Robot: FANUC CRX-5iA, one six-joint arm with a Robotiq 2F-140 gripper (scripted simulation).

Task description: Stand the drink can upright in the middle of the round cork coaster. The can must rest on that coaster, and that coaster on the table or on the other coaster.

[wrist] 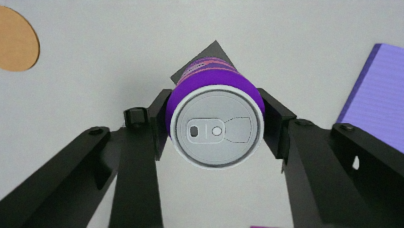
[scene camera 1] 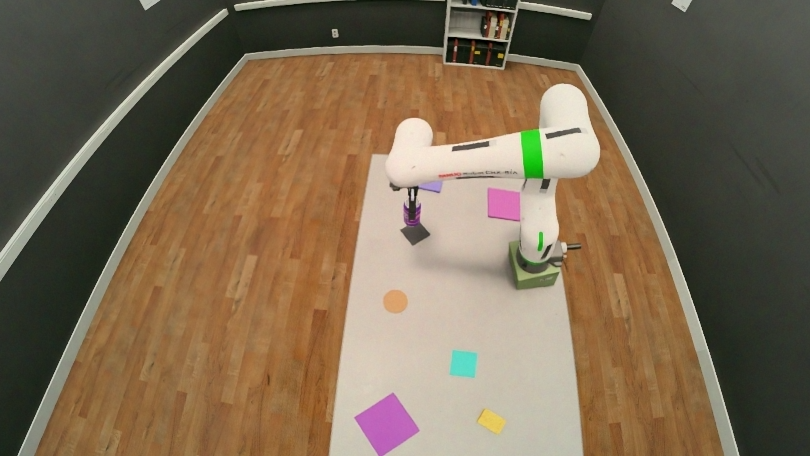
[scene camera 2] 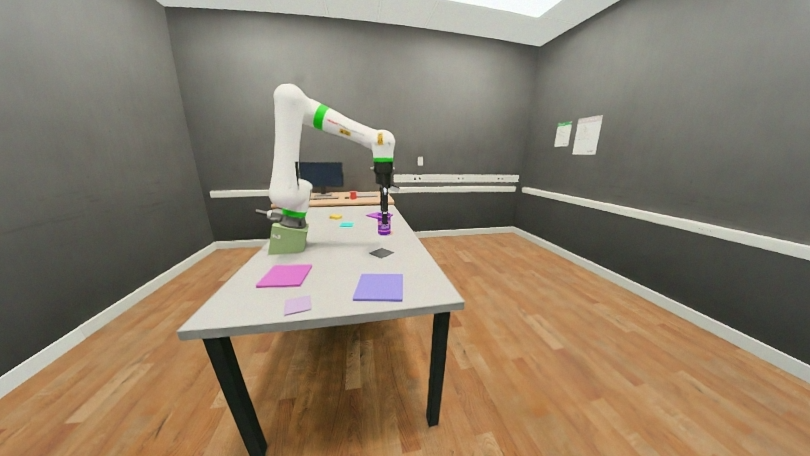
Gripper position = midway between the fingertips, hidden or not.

Note:
In view: the gripper (wrist: 212, 103), a lilac square mat (scene camera 2: 371, 287) and a pink mat (scene camera 2: 279, 276).
The pink mat shows as well in scene camera 1 (scene camera 1: 502, 204).

